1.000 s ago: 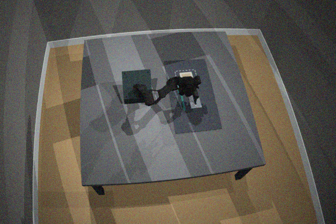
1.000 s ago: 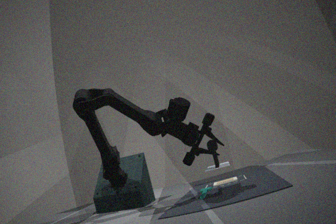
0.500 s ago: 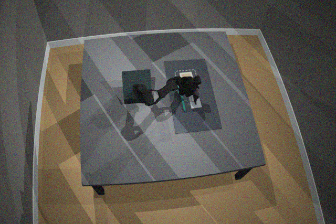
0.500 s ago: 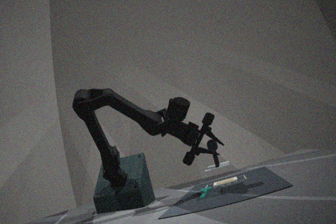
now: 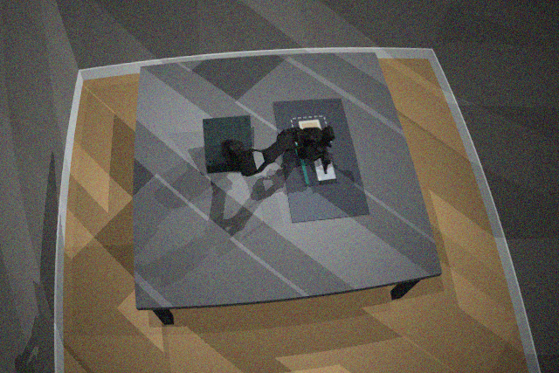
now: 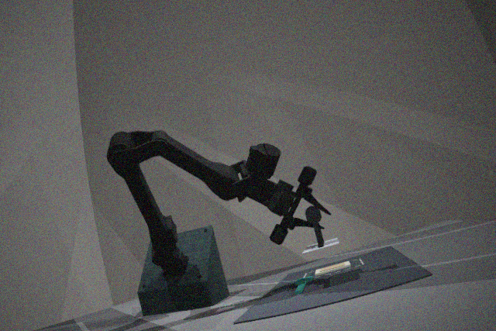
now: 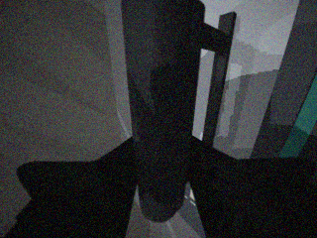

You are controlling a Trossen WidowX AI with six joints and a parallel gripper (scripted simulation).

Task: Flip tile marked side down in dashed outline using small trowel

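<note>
My gripper tip is now 2 cm past the dark mat, 5 cm to the right of it and 15 cm above it. Also, from my gripper tip: teal T-shaped trowel: 10 cm behind, 3 cm to the left, 13 cm below; tile: 4 cm behind, 19 cm to the left, 13 cm below.
</note>
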